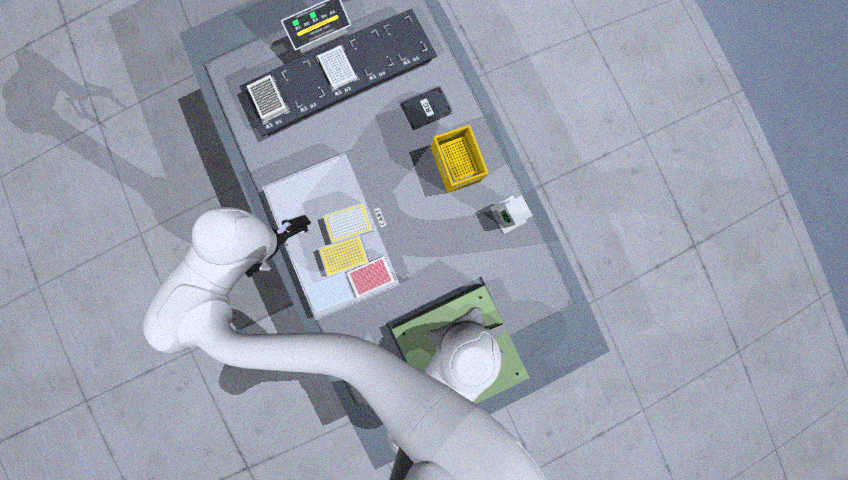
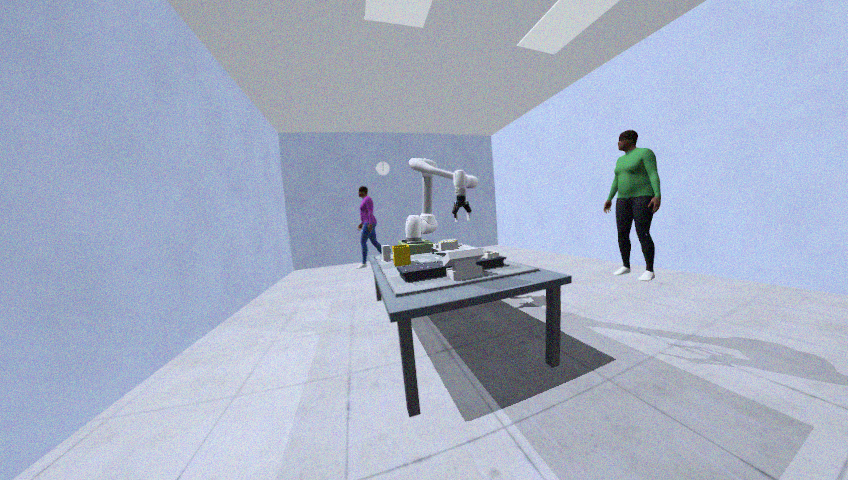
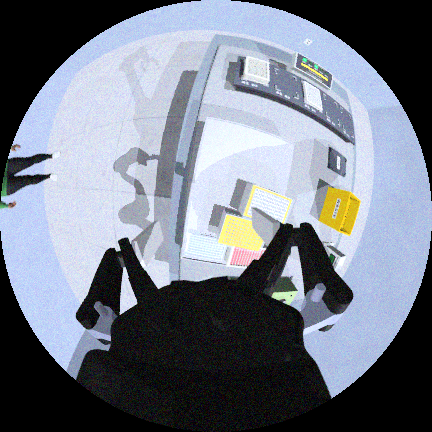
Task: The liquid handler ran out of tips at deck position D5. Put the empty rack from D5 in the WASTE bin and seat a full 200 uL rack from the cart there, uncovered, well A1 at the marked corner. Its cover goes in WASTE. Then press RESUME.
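Frame: origin at the arm's base, x ahead, y left, z up, level; metres.
Seen in the pictures: gripper, between the fingertips: [image 1: 286, 248] [image 2: 462, 221] [image 3: 205, 224]; arm's base, origin of its link: [image 2: 413, 242].
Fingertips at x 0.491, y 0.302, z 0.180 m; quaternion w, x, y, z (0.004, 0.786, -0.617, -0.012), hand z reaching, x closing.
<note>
Offsets run from my fingertips to a thing's top centre. "pt": to the spot under its first point. Level surfaces: height alone.
My gripper [image 1: 278, 246] [image 2: 462, 219] [image 3: 205, 224] is open and empty, high over the left edge of the white cart @(dx +0.005, dy -0.090, dz -0.213 m) [image 1: 297, 190] [image 3: 225, 142]. On the cart are a yellow-rimmed rack with a pale dotted top @(dx +0.005, dy -0.161, dz -0.148 m) [image 1: 348, 222] [image 3: 270, 202], a yellow rack @(dx -0.075, dy -0.105, dz -0.148 m) [image 1: 343, 255] [image 3: 241, 232], a red-topped rack @(dx -0.168, dy -0.144, dz -0.187 m) [image 1: 371, 277] [image 3: 245, 256] and a pale blue one @(dx -0.151, dy -0.008, dz -0.204 m) [image 1: 330, 295] [image 3: 205, 249]. Whether any is covered is unclear. Position D5 [image 1: 408, 40] at the deck's right end holds no rack. The yellow WASTE bin @(dx +0.029, dy -0.558, dz -0.144 m) [image 1: 437, 169] [image 3: 330, 209] holds a yellow rack-like grid @(dx +0.029, dy -0.558, dz -0.187 m) [image 1: 460, 159].
The dark deck @(dz -0.224 m) [image 1: 300, 89] [image 3: 287, 92] carries a rack @(dx +0.497, dy -0.109, dz -0.192 m) [image 1: 267, 96] [image 3: 256, 69] at D1 and another @(dx +0.489, dy -0.356, dz -0.209 m) [image 1: 337, 67] [image 3: 313, 96] at D3. A status panel @(pt dx +0.628, dy -0.357, dz -0.157 m) [image 1: 315, 23] [image 3: 313, 70] stands behind. A dark box @(dx +0.247, dy -0.566, dz -0.265 m) [image 1: 441, 99] and a small white device @(dx -0.200, dy -0.637, dz -0.149 m) [image 1: 518, 210] flank the bin. Two people stand beyond the table.
</note>
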